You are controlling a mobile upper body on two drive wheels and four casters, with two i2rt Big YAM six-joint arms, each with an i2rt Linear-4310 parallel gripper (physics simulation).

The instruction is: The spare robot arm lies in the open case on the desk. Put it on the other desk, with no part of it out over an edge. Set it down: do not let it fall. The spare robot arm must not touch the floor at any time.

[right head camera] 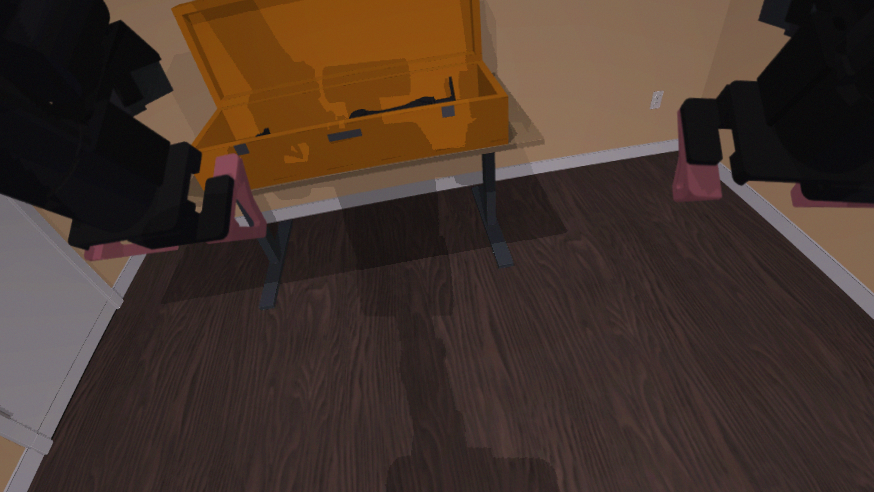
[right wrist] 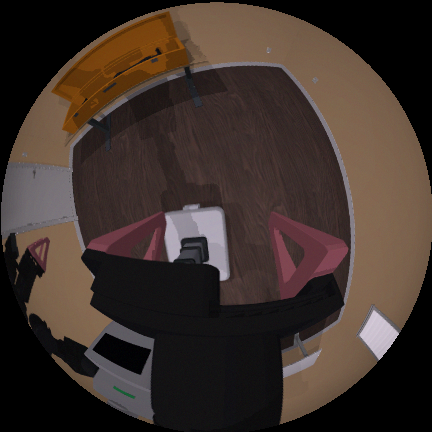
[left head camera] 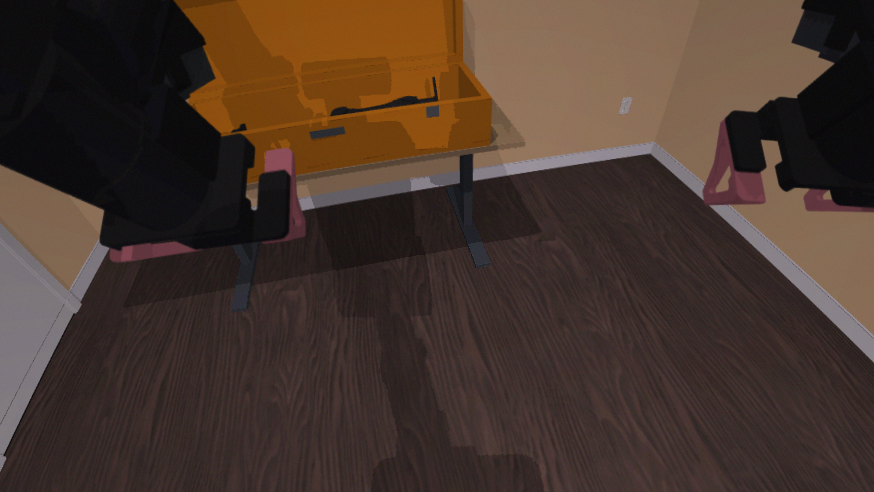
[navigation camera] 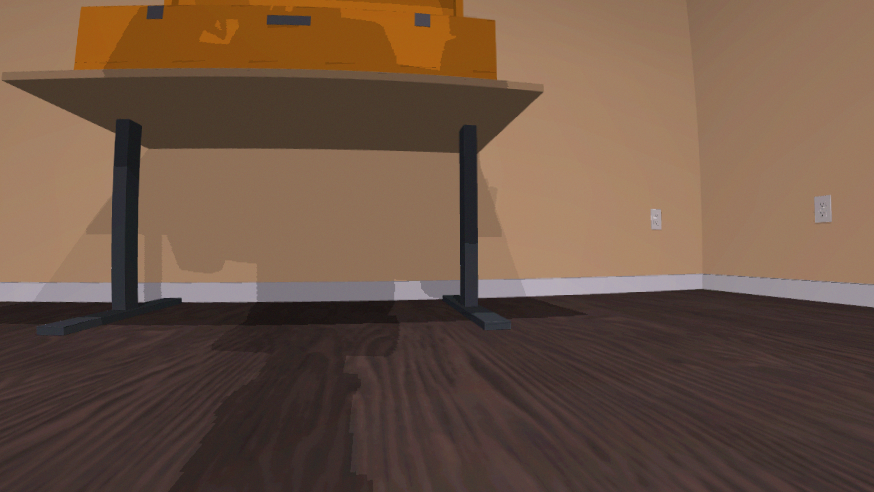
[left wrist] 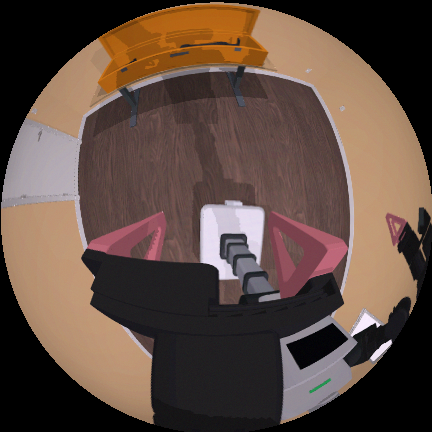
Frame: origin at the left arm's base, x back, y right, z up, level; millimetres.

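Seen in the pictures: left gripper, between the fingertips: (right head camera: 219, 236) (right wrist: 45, 238) (left head camera: 251, 236) (left wrist: 216, 217); right gripper, between the fingertips: (right head camera: 734, 196) (right wrist: 217, 217) (left head camera: 756, 200) (left wrist: 388, 217).
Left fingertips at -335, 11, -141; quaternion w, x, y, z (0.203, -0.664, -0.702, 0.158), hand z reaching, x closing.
A point is followed by its place in that frame, as x, y, z.
The spare robot arm (left head camera: 403, 102) (right head camera: 422, 103) (left wrist: 210, 45) lies dark and low inside the open orange case (left head camera: 379, 137) {-1349, -55, -592} (right head camera: 391, 137) {-1346, -69, -585} (navigation camera: 342, 45) {-1344, -79, -614}; the front wall hides much of it. The case stands lid up on a brown desk (navigation camera: 305, 110) {-1561, -264, -715} against the wall. Part of the other, white desk (right wrist: 302, 364) {1942, 1456, -690} shows at the lower right of the right wrist view. My left gripper (left wrist: 216, 217) {-335, 11, -141} is open and empty, in the air over the floor and base, well short of the case. My right gripper (right wrist: 217, 217) {-348, 457, -132} is open and empty, farther right, also apart from the case.
The brown desk has two dark legs (navigation camera: 125, 213) {-1518, -907, -1049} (navigation camera: 468, 213) {-1759, 278, -1045} with feet reaching forward. A white door (right head camera: 55, 305) {-971, -1813, -1082} is at the left. Walls with white baseboards meet in a corner to the right. My white base (left wrist: 212, 225) {-162, 61, -1150} stands on the dark wood floor.
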